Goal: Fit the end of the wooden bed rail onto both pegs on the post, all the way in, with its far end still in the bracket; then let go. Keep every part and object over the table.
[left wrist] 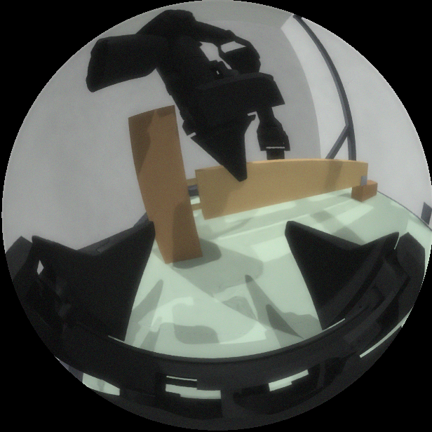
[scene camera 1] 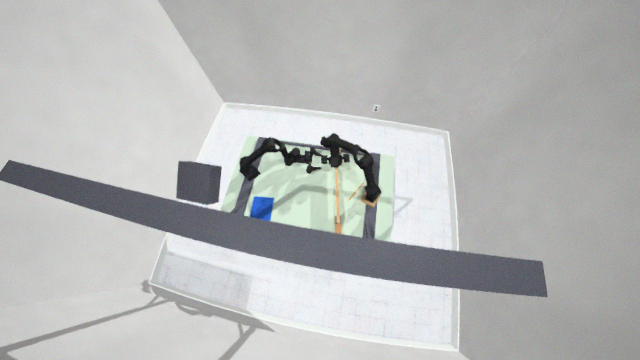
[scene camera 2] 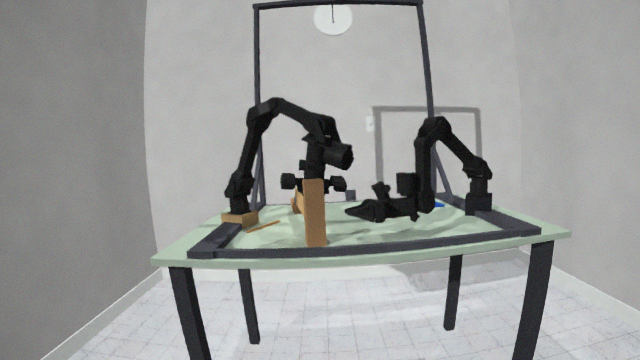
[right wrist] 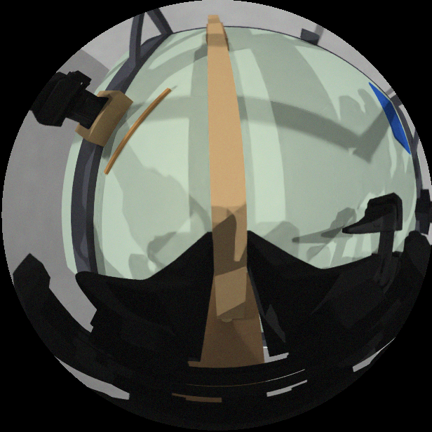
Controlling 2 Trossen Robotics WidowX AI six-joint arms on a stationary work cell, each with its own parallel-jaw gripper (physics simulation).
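Seen in the pictures: left gripper, fingertip midpoint: (scene camera 1: 322, 162) (scene camera 2: 345, 211); right gripper, fingertip midpoint: (scene camera 1: 336, 167); left arm's base at its link origin: (scene camera 1: 248, 170) (scene camera 2: 479, 194); right arm's base at its link origin: (scene camera 1: 371, 196) (scene camera 2: 239, 212).
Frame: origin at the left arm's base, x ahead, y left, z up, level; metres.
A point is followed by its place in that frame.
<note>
The light wooden rail (scene camera 1: 337, 195) {x 0.610, y 0.284, z 0.031 m} (left wrist: 280, 182) (right wrist: 226, 140) stands on edge above the table. Its far end is at the small bracket (scene camera 1: 338, 228) {x 0.753, y 0.135, z -0.030 m} (left wrist: 364, 191). The upright brown post (scene camera 2: 315, 215) {x 0.391, y 0.524, z 0.016 m} (left wrist: 167, 185) stands at its near end. In the left wrist view a gap shows between post and rail end, bridged by the upper peg (left wrist: 192, 181) and the lower peg (left wrist: 195, 206); whether their tips are inside the rail is hidden. My right gripper (right wrist: 228, 237) is shut on the rail near this end. My left gripper (left wrist: 221, 228) is open and empty, low beside the post.
A thin wooden stick (scene camera 1: 356, 191) {x 0.679, y 0.423, z -0.065 m} (scene camera 2: 263, 226) {x 0.676, y 0.433, z -0.068 m} (right wrist: 135, 131) lies near the wooden block (scene camera 2: 240, 218) {x 0.731, y 0.488, z -0.033 m} (right wrist: 112, 120) at my right arm's base. A blue sheet (scene camera 1: 262, 208) {x 0.269, y -0.119, z -0.063 m} (right wrist: 392, 120) lies on the other side of the table. Dark beams run along the table edges.
</note>
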